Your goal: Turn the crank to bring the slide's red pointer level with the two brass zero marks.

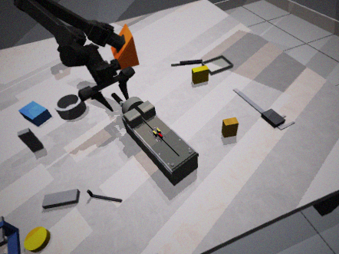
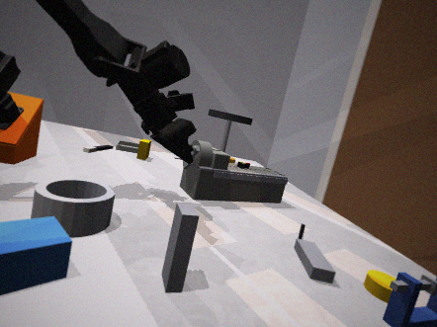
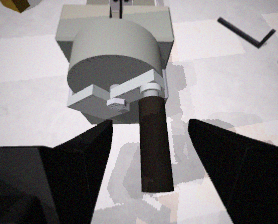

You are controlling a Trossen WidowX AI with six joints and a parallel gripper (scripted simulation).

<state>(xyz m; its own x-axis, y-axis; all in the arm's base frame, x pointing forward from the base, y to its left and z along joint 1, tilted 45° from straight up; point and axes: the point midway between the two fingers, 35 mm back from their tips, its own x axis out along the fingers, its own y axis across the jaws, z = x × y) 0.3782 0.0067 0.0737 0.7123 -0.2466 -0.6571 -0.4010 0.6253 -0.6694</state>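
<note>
My gripper tip is now 20 mm below the dark crank handle, 20 mm past it and 10 mm to the left of it. Round my gripper tip: black hex key 250 mm ahead, 100 mm to the right, 70 mm below; then blue block 320 mm to the right, 140 mm behind, 60 mm below; then red pointer 160 mm ahead, 100 mm to the left.
</note>
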